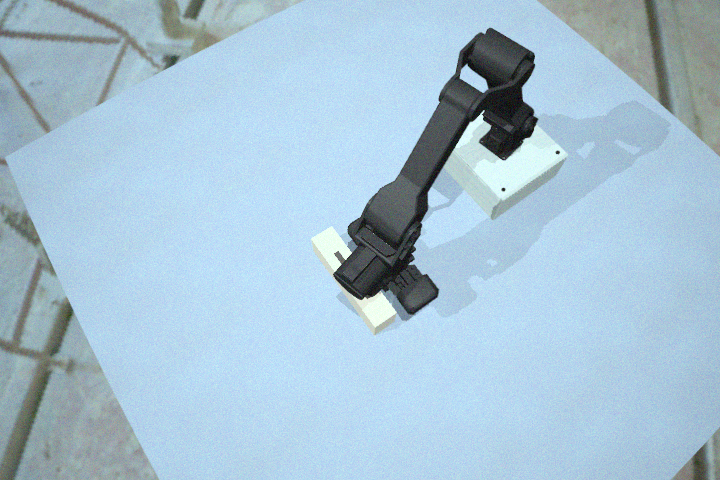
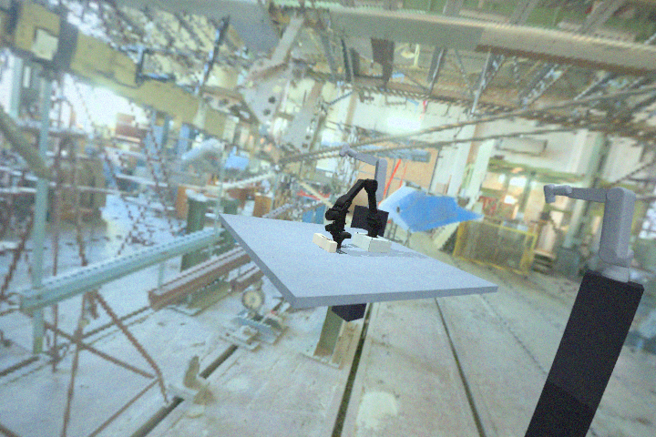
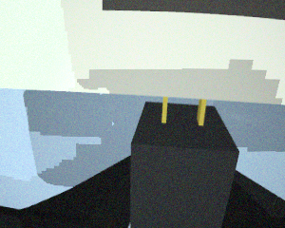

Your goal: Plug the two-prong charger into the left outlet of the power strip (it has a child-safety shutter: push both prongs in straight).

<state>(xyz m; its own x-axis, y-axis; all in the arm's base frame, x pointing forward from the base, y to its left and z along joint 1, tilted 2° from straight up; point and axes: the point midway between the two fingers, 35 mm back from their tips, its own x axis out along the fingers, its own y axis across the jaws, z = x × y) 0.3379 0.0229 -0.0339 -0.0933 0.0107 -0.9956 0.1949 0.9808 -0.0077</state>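
Now: the dark grey charger 20 mm ahead of my gripper tip and 10 mm above it.
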